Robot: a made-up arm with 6 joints.
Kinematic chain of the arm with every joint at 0, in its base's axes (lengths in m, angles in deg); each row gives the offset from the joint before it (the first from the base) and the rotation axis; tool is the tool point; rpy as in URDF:
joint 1: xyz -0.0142 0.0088 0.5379 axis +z
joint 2: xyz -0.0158 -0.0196 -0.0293 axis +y
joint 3: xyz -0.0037 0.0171 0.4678 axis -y
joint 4: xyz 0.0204 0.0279 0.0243 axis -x
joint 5: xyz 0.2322 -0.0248 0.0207 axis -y
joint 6: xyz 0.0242 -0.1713 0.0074 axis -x
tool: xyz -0.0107 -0.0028 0.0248 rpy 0 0 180
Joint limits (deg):
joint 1: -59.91..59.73
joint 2: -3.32..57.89
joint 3: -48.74..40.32
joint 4: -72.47..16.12
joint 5: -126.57..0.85
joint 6: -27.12..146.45
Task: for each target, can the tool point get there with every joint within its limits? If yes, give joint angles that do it. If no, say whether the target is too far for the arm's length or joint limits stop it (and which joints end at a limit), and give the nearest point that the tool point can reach.
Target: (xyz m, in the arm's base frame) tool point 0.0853 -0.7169 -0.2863
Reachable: no: too far | nearest point 0.1559 -0.4338 0.4464 | short by 0.789 m
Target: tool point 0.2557 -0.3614 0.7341
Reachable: yes | joints -39.09 29.23 10.69 -53.12 -32.14 31.33
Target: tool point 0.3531 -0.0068 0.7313
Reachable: yes | joints 19.41 24.11 -18.34 -25.15 -25.26 119.05
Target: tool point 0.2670 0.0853 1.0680
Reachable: yes | joints 45.33 4.52 23.79 -7.10 -95.52 111.62
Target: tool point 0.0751 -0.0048 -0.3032
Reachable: no: joint limits stop it (at a limit: joint 2, joint 4) | nearest point 0.2783 -0.0357 0.4409 | short by 0.772 m
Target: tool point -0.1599 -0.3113 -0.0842
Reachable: no: joint limits stop it (at a limit: joint 1, joint 2, joint 6) | nearest point 0.0556 -0.3137 0.4485 | short by 0.575 m
